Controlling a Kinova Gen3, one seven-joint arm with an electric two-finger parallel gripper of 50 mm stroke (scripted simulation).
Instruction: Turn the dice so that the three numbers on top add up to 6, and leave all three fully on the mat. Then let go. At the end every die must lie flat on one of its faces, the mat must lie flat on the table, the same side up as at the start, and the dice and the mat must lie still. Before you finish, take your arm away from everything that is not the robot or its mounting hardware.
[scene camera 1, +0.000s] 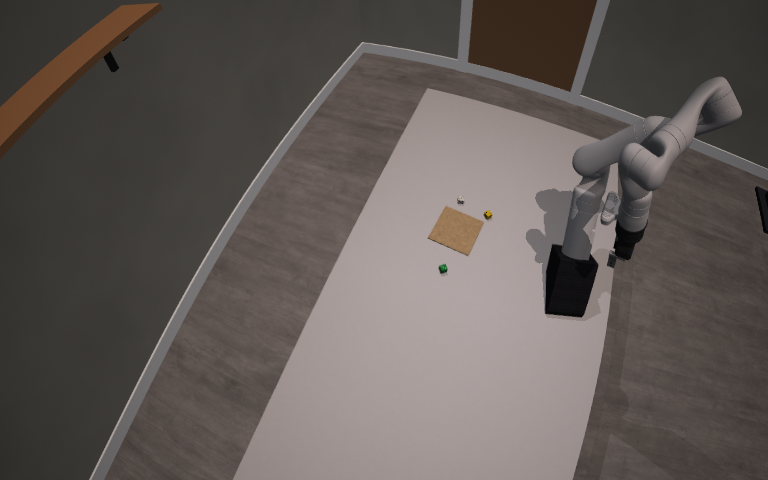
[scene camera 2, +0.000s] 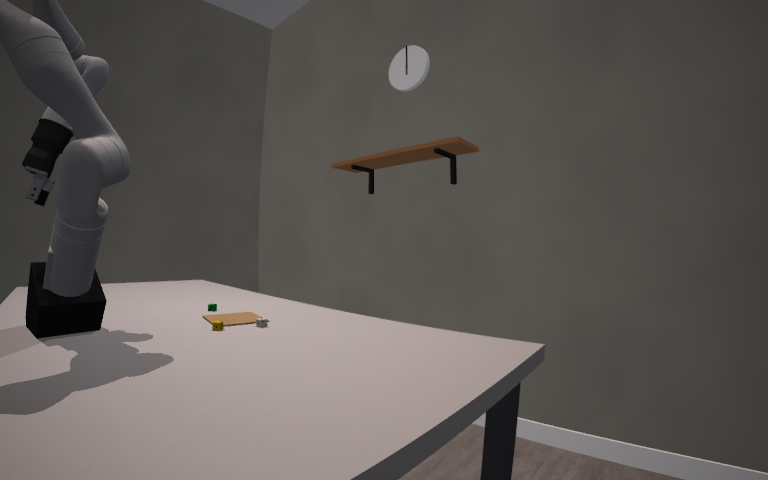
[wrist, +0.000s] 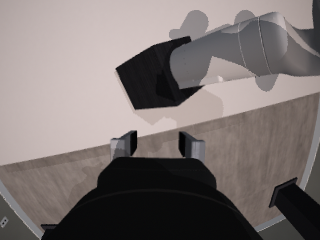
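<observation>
There is a tan mat (scene camera 1: 454, 229) that I can see, though in the wrist view the tan mat is out of frame. I also see my gripper (scene camera 2: 35, 202), and my gripper is visible in scene camera 1 (scene camera 1: 614, 257) and in the wrist view (wrist: 157, 140) too.
</observation>
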